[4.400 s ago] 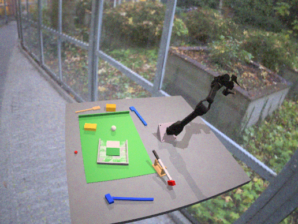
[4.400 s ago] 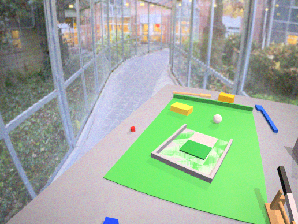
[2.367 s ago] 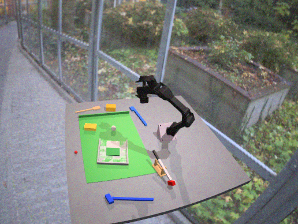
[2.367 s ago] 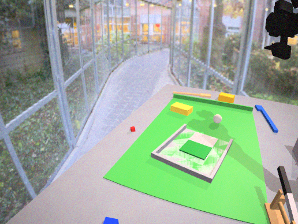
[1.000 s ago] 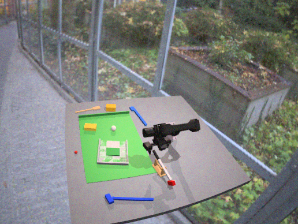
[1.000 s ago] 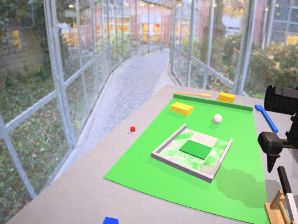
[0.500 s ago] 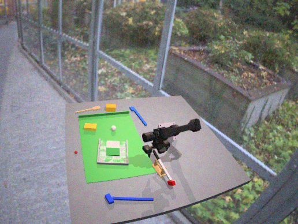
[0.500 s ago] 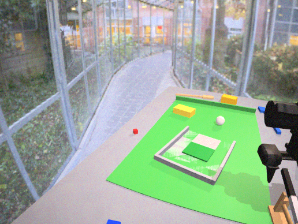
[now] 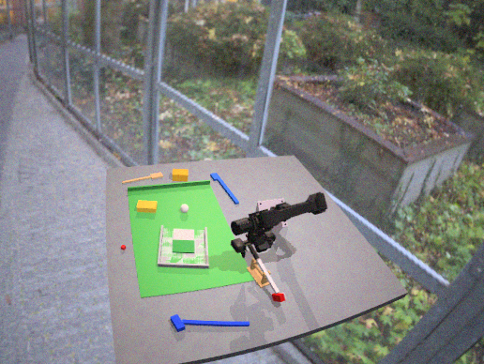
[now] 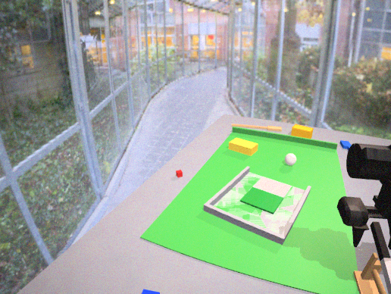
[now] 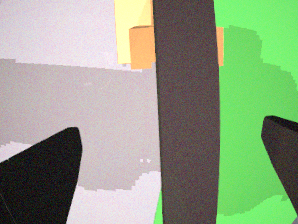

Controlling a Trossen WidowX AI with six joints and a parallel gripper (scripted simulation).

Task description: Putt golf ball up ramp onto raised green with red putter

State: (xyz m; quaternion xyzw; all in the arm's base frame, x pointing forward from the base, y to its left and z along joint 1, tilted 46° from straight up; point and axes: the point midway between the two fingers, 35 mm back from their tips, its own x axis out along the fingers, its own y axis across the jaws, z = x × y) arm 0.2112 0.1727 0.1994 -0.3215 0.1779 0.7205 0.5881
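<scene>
My gripper tip is now 20 mm past the wooden stand, 80 mm to the right of it and 30 mm above it. Round my gripper tip: blue putter: 240 mm ahead, 290 mm to the left, 50 mm below; then white golf ball: 240 mm ahead, 390 mm to the right, 40 mm below; then red putter: 30 mm behind, 120 mm to the left.
</scene>
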